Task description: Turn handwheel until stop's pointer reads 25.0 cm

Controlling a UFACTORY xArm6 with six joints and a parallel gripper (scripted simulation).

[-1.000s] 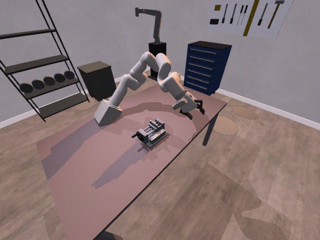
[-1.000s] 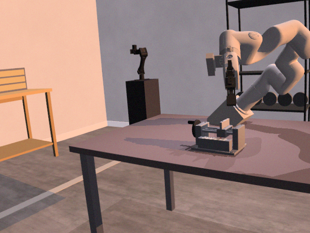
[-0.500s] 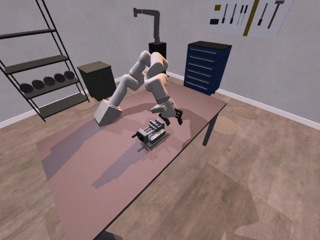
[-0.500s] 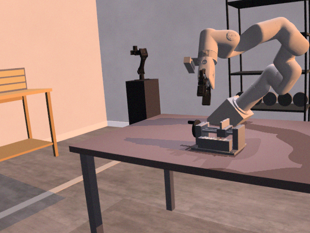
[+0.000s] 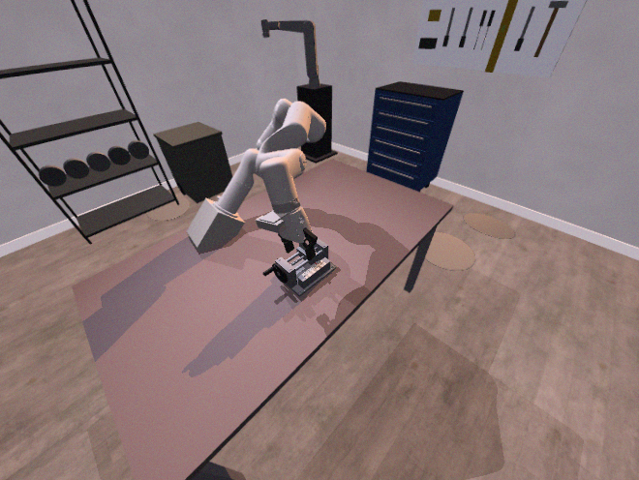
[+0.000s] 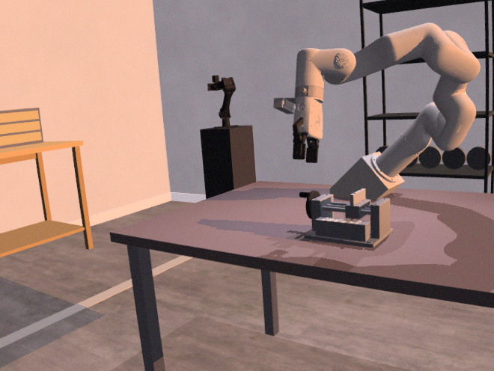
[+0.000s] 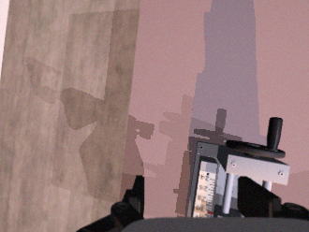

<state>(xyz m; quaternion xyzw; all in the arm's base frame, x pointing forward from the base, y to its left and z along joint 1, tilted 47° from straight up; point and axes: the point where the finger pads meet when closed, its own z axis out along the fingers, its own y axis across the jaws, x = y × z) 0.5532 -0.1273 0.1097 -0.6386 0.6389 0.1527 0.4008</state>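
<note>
Now: the black handwheel 11 cm behind my hand, 5 cm to the right of it and 13 cm below it. From my hand the other things lie so: sliding stop block (8 cm behind, 10 cm to the left, 14 cm below).
</note>
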